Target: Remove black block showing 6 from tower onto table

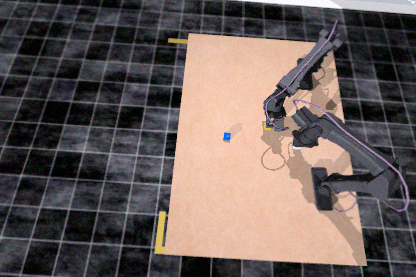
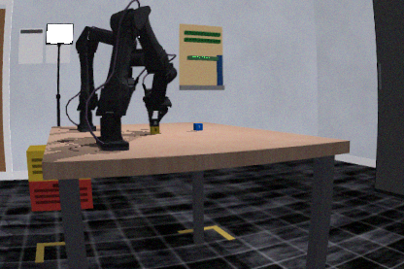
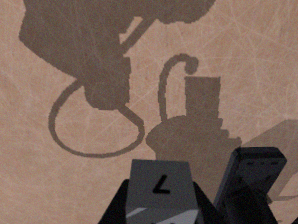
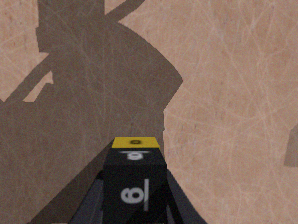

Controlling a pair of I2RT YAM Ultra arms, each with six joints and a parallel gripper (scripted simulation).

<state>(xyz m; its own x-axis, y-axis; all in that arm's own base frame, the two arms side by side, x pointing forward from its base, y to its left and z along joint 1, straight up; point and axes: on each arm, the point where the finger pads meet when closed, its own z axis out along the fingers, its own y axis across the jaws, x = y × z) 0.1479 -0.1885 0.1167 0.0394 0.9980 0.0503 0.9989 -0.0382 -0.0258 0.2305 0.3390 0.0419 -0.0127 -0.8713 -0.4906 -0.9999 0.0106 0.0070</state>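
Now: the grey block showing 7 right at my left hand. Also, from my left hand: black block showing 6: 12 cm to the right, 9 cm ahead, 8 cm below.
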